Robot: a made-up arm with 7 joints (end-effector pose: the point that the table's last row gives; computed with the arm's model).
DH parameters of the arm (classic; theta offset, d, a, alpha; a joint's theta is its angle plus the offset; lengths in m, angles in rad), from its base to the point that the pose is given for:
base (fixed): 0.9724 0 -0.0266 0
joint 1: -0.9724 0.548 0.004 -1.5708
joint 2: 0 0.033 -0.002 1.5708
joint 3: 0 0.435 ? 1.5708
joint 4: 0 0.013 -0.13 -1.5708
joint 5: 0 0.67 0.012 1.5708
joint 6: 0 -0.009 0.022 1.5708
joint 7: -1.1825 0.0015 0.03 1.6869
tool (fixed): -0.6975 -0.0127 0 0
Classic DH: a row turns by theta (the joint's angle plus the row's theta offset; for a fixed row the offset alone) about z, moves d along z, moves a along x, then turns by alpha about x.
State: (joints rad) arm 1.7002 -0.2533 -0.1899 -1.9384 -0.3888 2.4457 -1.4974
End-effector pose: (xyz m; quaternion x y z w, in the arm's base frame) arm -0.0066 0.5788 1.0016 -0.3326 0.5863 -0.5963 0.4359
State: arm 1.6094 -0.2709 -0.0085 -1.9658 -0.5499 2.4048 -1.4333
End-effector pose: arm -0.0756 0.5738 0.9923 -0.3011 0.5337 -0.6194 0.4908
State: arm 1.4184 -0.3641 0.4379 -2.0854 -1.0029 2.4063 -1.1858
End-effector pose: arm -0.2534 0.5227 0.9330 -0.1728 0.4325 -0.5940 0.6559
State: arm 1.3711 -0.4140 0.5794 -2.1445 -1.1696 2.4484 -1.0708
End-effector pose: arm -0.3086 0.4922 0.8977 -0.1289 0.4044 -0.5494 0.7197
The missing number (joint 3, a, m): 0.032
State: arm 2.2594 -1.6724 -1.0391 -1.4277 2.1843 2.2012 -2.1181
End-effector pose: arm 0.8567 -0.2233 0.8078 0.3031 -0.3725 -0.8755 0.0541
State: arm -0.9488 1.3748 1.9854 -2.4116 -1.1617 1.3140 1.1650
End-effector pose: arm 0.4404 0.3738 0.7482 -0.3404 -0.5844 0.3433 0.6517
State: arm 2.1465 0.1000 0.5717 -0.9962 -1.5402 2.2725 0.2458
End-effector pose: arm -0.6148 0.2652 1.4050 -0.3866 0.8875 0.0023 0.2506
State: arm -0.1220 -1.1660 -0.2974 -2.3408 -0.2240 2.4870 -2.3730
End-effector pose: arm 0.1438 -0.1900 1.0758 0.2542 0.5068 -0.8153 0.1176
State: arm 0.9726 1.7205 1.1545 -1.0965 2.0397 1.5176 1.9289
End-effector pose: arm -0.0399 0.9907 0.1896 -0.1393 0.8891 0.3643 0.2396
